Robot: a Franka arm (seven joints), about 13 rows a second.
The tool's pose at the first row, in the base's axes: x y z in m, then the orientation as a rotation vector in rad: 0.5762 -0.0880 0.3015 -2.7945 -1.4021 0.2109
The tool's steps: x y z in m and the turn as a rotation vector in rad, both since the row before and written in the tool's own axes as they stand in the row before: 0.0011 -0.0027 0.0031 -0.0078 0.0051 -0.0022; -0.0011 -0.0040 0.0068 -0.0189 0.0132 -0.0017; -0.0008 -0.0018 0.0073 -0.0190 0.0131 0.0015; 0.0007 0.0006 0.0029 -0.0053 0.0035 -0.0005; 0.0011 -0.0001 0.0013 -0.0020 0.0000 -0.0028
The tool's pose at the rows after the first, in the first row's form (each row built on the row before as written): 0.5743 -0.0857 0.2985 -2.7975 -1.4080 0.1986; 0.5697 -0.0846 0.2921 2.7940 1.4104 -0.1666; 0.5671 -0.0846 0.2850 2.7860 1.4049 -0.1344; 0.5678 -0.0846 0.2820 2.7830 1.4046 -0.1257; 0.5683 -0.0837 0.2806 2.7795 1.4079 -0.1243
